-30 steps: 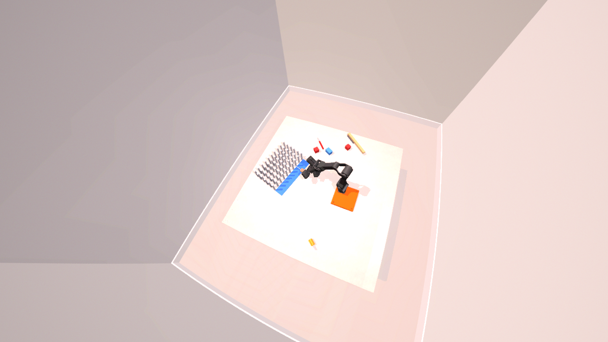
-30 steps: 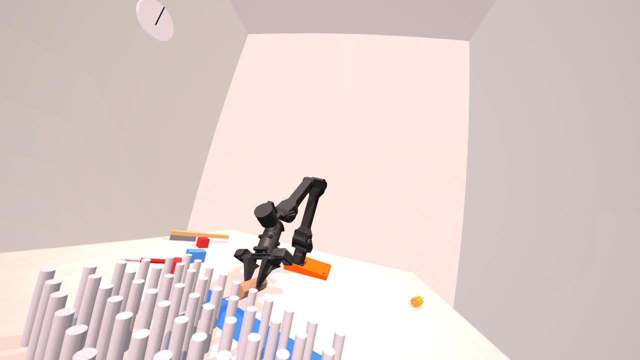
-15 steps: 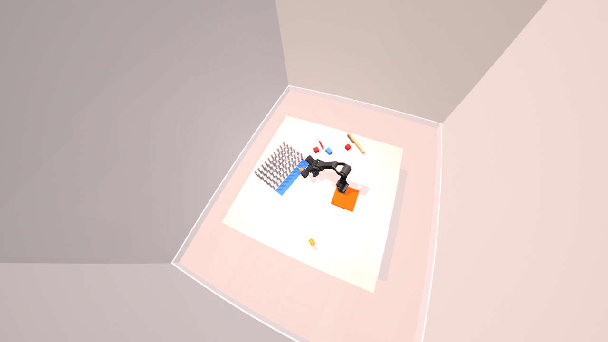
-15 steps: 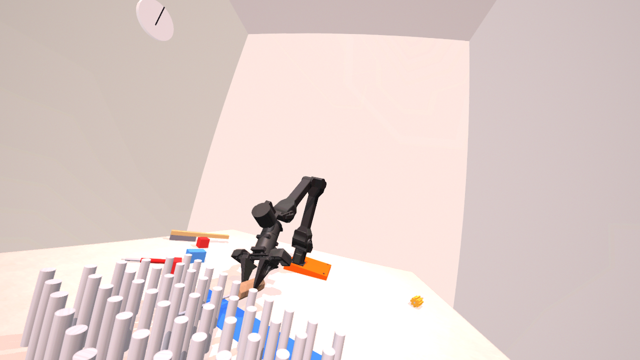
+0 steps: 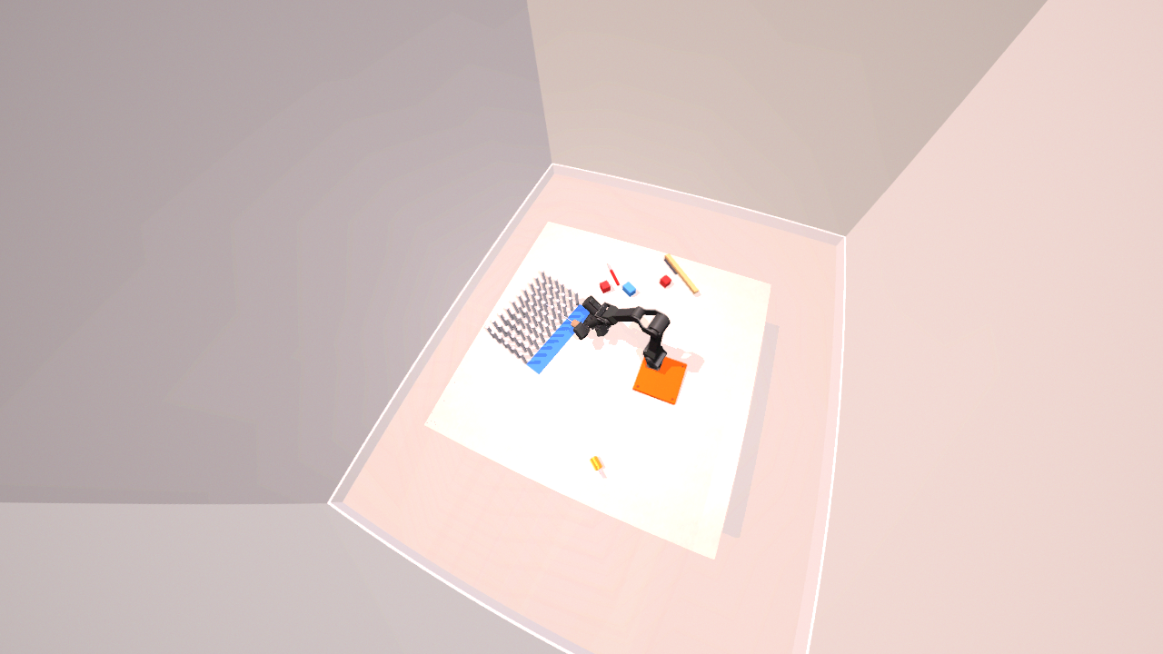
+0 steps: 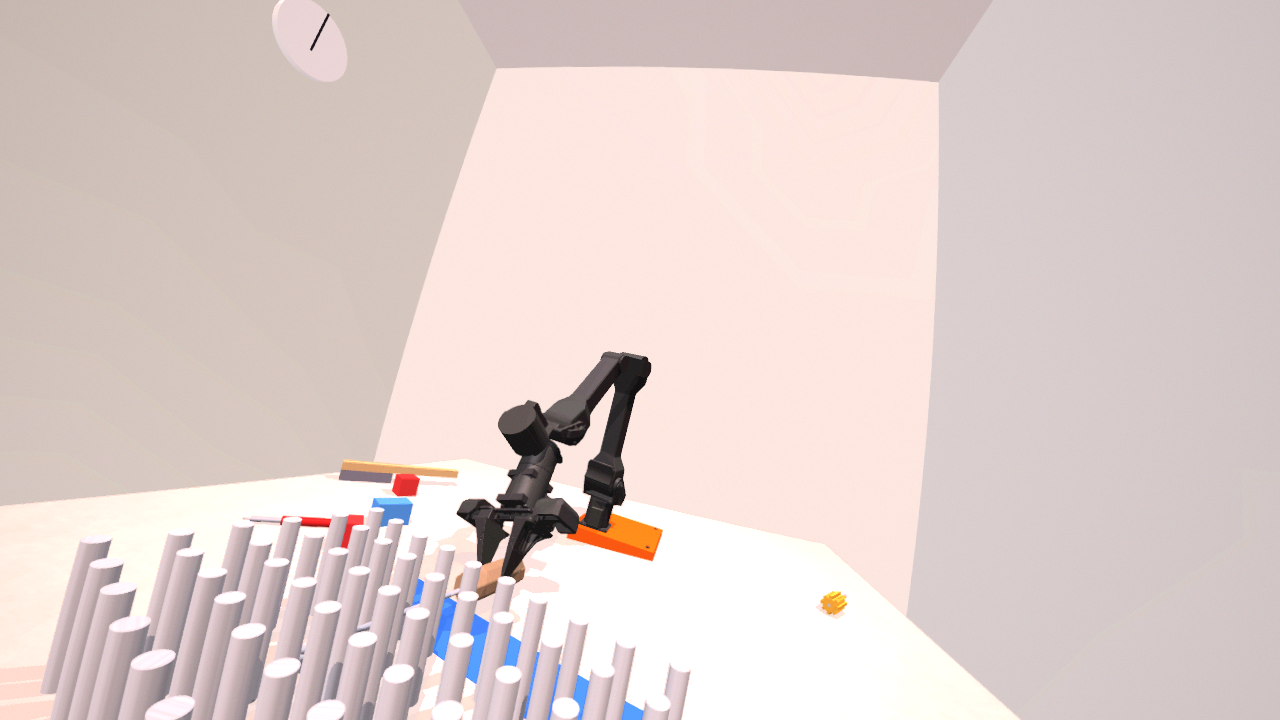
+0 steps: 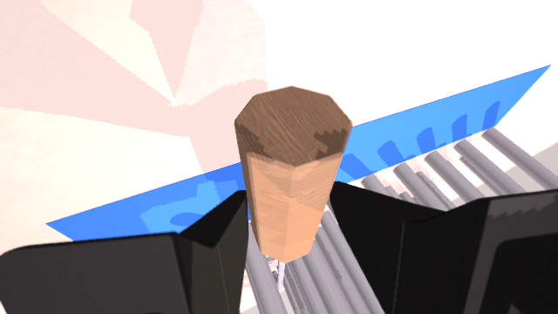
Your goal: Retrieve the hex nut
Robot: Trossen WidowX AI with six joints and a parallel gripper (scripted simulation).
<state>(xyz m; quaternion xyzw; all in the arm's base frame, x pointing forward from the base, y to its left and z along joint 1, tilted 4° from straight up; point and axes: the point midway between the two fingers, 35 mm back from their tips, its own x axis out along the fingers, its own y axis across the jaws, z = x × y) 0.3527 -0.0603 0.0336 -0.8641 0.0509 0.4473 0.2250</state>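
The blue taped strip is 8 cm ahead of my gripper tip, 7 cm to the left of it and 4 cm below it. Also, from my gripper tip: blue block 15 cm behind, 29 cm to the right, 2 cm below; then red-handled tool 3 cm behind, 38 cm to the right, 3 cm below; then hook tool 10 cm ahead, 3 cm to the right, 1 cm below.
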